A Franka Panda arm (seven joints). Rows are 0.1 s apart.
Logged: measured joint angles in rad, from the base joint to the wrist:
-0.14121 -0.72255 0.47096 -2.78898 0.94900 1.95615 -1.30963
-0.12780 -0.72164 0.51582 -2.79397 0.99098 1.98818 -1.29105
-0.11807 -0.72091 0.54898 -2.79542 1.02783 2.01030 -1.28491
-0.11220 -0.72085 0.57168 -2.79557 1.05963 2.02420 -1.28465
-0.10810 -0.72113 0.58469 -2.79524 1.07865 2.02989 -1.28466
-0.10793 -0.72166 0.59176 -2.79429 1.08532 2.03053 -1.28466
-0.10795 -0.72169 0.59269 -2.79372 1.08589 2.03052 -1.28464
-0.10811 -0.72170 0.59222 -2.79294 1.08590 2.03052 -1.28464
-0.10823 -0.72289 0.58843 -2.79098 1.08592 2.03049 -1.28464
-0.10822 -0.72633 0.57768 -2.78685 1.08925 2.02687 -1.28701
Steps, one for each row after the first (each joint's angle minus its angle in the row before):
0.01341 0.00091 0.04486 -0.00499 0.04198 0.03203 0.01858
0.00973 0.00073 0.03316 -0.00145 0.03685 0.02212 0.00614
0.00587 0.00006 0.02270 -0.00015 0.03180 0.01390 0.00026
0.00410 -0.00028 0.01301 0.00033 0.01902 0.00569 -0.00001
0.00017 -0.00053 0.00707 0.00095 0.00667 0.00064 0.00000
-0.00002 -0.00003 0.00093 0.00057 0.00057 -0.00001 0.00002
-0.00016 -0.00001 -0.00047 0.00078 0.00001 0.00000 0.00000
-0.00012 -0.00119 -0.00379 0.00196 0.00002 -0.00003 0.00000
0.00001 -0.00344 -0.01075 0.00413 0.00333 -0.00362 -0.00237

